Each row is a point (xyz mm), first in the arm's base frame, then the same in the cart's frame.
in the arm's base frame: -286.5 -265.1 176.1
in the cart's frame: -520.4 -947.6 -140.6
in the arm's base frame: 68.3 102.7 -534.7
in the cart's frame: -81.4 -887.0 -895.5
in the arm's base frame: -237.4 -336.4 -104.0
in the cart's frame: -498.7 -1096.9 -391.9
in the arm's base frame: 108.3 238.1 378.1
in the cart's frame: 9.5 -548.6 -40.9
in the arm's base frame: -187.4 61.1 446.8
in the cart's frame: -324.7 -608.6 49.8
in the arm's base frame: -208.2 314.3 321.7
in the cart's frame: -270.5 -399.4 -133.2
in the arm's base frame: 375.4 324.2 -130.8
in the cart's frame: 283.2 -672.8 -538.3
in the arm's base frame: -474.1 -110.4 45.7
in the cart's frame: -654.9 -781.9 -315.4
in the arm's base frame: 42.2 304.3 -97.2
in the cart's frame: -40.2 -585.3 -521.4
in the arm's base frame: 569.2 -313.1 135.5
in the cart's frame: 281.1 -1252.7 -115.9
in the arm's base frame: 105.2 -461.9 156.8
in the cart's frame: -205.8 -1248.9 -88.2
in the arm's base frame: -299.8 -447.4 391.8
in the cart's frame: -584.8 -1058.9 111.2
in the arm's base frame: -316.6 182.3 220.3
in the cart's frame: -414.7 -514.6 -206.6
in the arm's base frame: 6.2 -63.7 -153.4
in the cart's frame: -185.3 -928.6 -490.1
